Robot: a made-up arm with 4 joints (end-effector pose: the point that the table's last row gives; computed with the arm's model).
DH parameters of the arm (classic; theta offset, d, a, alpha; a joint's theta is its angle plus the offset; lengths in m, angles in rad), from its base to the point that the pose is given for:
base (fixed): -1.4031 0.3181 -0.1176 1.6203
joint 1: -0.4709 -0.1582 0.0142 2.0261
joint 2: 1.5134 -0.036 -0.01 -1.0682
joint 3: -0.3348 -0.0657 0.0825 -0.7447
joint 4: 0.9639 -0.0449 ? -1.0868
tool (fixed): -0.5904 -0.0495 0 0
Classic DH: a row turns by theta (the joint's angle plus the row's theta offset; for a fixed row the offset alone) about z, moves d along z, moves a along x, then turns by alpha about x.
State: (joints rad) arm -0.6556 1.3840 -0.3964 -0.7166
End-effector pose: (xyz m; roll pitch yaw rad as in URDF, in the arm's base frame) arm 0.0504 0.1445 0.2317 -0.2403 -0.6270 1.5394
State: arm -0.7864 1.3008 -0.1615 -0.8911
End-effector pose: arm 0.0438 0.1516 0.2435 -0.1727 -0.8349 1.4487
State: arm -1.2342 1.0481 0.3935 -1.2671
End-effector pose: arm 0.0283 0.1562 0.2605 0.7188 -1.3342 0.6586
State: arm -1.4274 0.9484 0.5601 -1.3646
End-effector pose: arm 0.0250 0.1589 0.2604 1.7755 -1.3578 -0.3306
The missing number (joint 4, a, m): -0.0487
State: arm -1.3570 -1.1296 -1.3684 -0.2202
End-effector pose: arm 0.2554 0.0794 0.3676 -2.6281 0.3755 1.2083
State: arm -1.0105 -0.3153 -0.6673 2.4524
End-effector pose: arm 0.1635 0.1005 0.1273 0.3864 -0.8995 -2.1483
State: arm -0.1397 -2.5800 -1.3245 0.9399
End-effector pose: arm 0.1152 0.2912 0.3877 1.8461 -0.2783 -0.3710
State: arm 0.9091 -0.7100 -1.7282 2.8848
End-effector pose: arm 0.2622 0.1119 0.4758 2.7649 0.2953 3.0885
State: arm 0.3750 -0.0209 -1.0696 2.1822
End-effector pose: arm 0.1898 -0.0548 0.3065 1.8379 -0.4824 2.6735
